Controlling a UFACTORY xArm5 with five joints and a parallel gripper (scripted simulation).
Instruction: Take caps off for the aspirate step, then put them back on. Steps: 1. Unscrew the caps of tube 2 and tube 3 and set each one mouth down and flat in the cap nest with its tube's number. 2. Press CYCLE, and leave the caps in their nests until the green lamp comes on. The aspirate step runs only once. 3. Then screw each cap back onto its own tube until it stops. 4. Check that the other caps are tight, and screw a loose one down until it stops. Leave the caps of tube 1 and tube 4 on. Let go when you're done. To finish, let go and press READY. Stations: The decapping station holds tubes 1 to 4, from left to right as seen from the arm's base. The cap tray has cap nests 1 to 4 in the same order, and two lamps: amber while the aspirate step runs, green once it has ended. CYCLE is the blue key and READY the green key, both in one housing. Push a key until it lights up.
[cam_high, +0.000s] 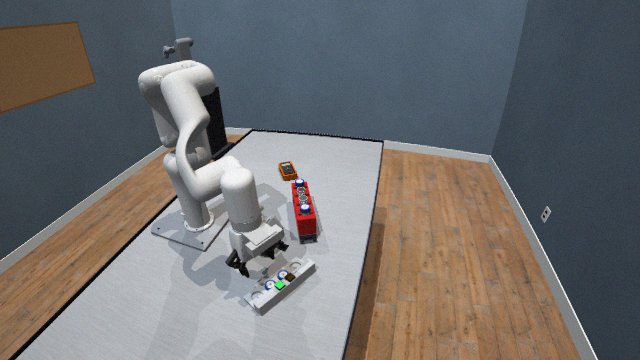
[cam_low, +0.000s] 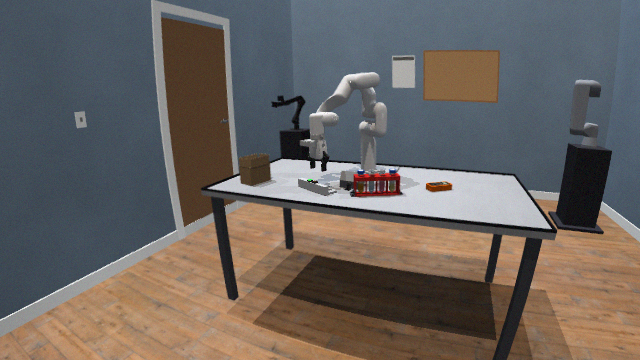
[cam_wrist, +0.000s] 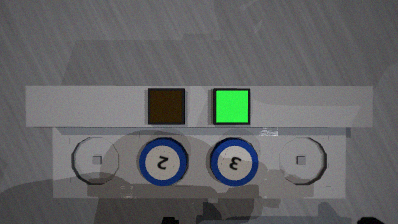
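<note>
The blue-rimmed cap is 9 cm below my hand, 5 cm ahead of it and 4 cm to the left of it. Also, from my hand: grey key housing (17 cm to the left, 8 cm behind, 5 cm below); blue key (19 cm to the left, 10 cm behind, 4 cm below); green key (15 cm to the left, 10 cm behind, 4 cm below).
</note>
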